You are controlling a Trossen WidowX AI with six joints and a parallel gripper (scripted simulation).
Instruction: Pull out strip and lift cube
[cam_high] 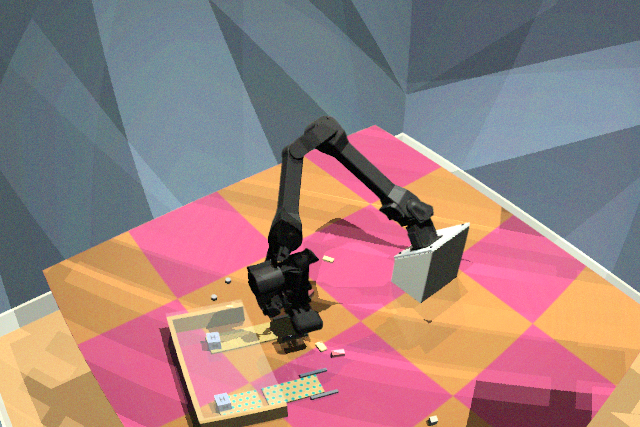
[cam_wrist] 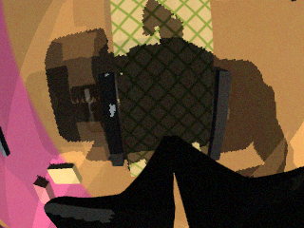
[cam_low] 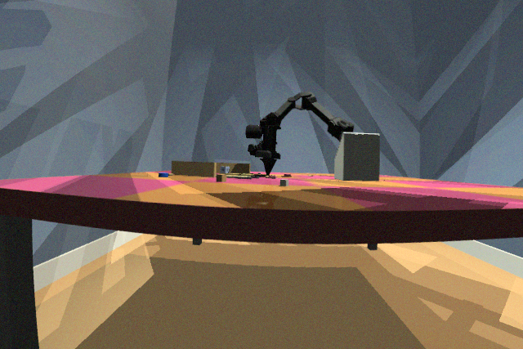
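Now: gripper tip 9 cm short of the cross-hatched strip and 3 cm to the left of it.
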